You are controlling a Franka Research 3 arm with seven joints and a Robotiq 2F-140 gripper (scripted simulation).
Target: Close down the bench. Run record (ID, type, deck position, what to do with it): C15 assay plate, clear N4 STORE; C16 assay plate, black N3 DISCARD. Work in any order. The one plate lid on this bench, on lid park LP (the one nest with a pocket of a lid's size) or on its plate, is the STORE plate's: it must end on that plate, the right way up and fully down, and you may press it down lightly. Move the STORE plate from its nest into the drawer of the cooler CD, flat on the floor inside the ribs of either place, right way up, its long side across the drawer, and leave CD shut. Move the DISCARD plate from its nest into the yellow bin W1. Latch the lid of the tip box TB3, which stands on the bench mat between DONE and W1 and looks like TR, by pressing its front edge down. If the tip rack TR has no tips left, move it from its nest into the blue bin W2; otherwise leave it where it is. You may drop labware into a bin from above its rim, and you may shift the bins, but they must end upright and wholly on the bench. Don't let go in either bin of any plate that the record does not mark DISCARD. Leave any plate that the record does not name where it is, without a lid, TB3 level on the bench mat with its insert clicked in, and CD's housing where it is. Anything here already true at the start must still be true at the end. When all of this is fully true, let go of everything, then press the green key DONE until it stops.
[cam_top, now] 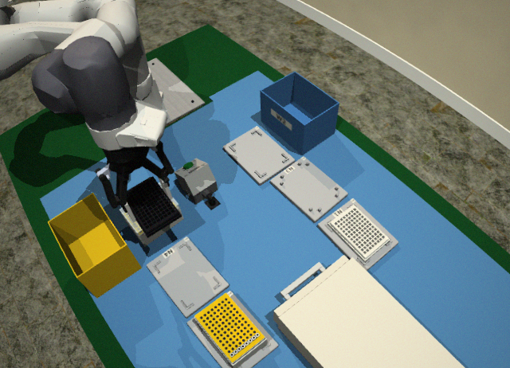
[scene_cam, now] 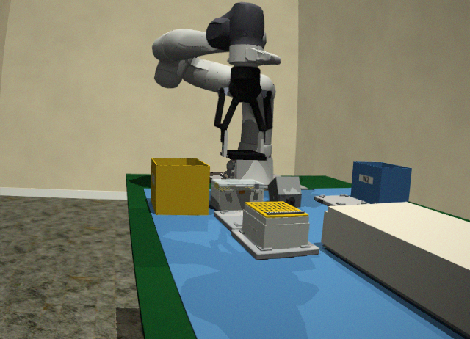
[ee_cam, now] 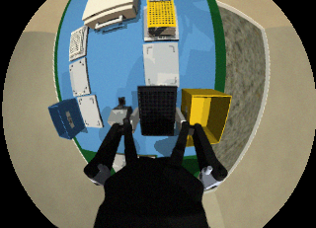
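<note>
Now: hand 8 cm past the yellow bin W1, 14 cm to the left of it and 13 cm above it. Round my hand: nest N4: 12 cm ahead, 4 cm to the right, 16 cm below; then black plate: 2 cm below; then tip box TB3: 5 cm behind, 2 cm to the left, 12 cm below.
</note>
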